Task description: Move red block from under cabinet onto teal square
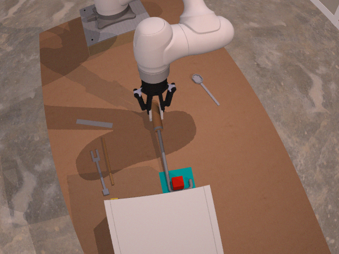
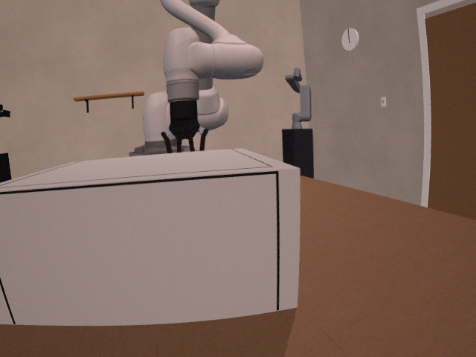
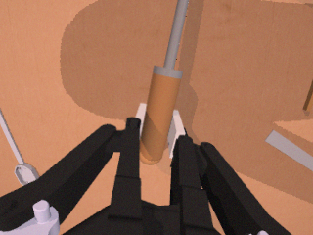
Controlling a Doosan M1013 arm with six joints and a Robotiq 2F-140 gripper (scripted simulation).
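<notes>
My hand is 12 cm short of the long hook tool, 2 cm above it and 1 cm to the right of it. Round my hand: grey spoon 21 cm to the left, 7 cm behind, 3 cm below; grey flat bar 22 cm to the right, 6 cm behind, 4 cm below; thin wooden stick 21 cm to the right, 10 cm ahead, 3 cm below.
</notes>
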